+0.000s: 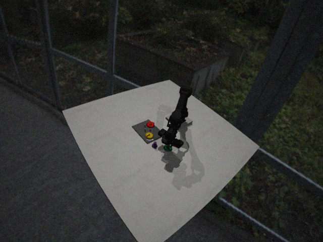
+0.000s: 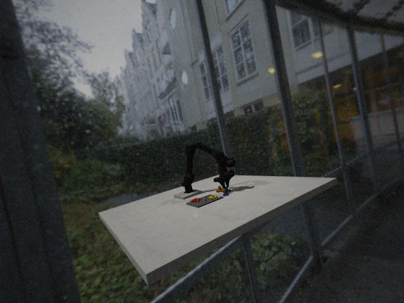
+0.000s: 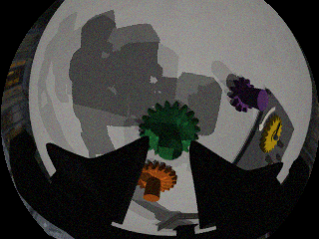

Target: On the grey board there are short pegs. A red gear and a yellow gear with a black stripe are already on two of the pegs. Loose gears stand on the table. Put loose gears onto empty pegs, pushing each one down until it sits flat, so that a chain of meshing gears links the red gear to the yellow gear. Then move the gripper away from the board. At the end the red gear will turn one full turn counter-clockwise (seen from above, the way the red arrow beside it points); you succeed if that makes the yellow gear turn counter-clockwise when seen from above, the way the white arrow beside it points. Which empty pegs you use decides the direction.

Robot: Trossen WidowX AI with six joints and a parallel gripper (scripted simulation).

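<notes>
The red gear lies 25 cm to the right of my gripper tip, 6 cm behind it and 1 cm below it. From my gripper tip the other things lie so: orange gear: 8 cm behind, 1 cm below; then green gear: 1 cm below; then purple gear: 8 cm to the right, 6 cm ahead, 1 cm below.
</notes>
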